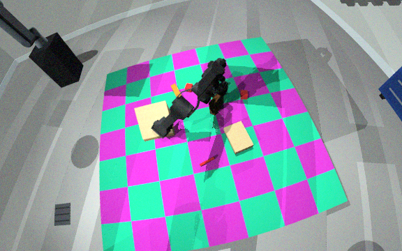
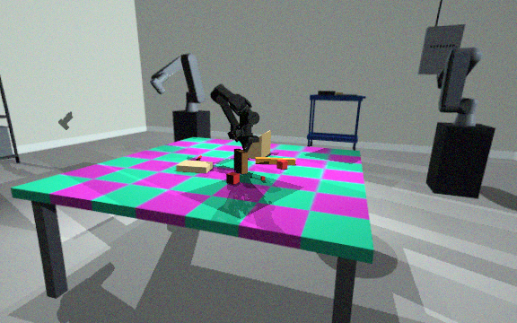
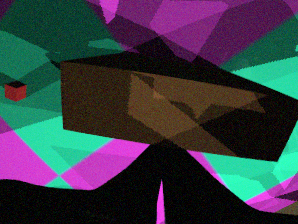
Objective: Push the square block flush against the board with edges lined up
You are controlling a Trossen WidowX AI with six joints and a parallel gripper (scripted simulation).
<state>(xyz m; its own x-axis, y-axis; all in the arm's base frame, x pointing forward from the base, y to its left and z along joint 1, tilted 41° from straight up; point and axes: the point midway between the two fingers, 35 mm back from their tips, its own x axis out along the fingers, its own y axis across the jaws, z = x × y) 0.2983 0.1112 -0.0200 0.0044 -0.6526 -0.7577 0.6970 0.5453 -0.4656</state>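
The tan board lies 23 cm to the right of my gripper tip, 8 cm ahead of it and 7 cm below it. The rest, counted from my gripper tip: long orange bar 19 cm behind, 10 cm to the left, 7 cm below; orange-brown square block 3 cm below, 2 cm to the right, 2 cm ahead; small red ball 13 cm to the left, 11 cm ahead, 8 cm below.
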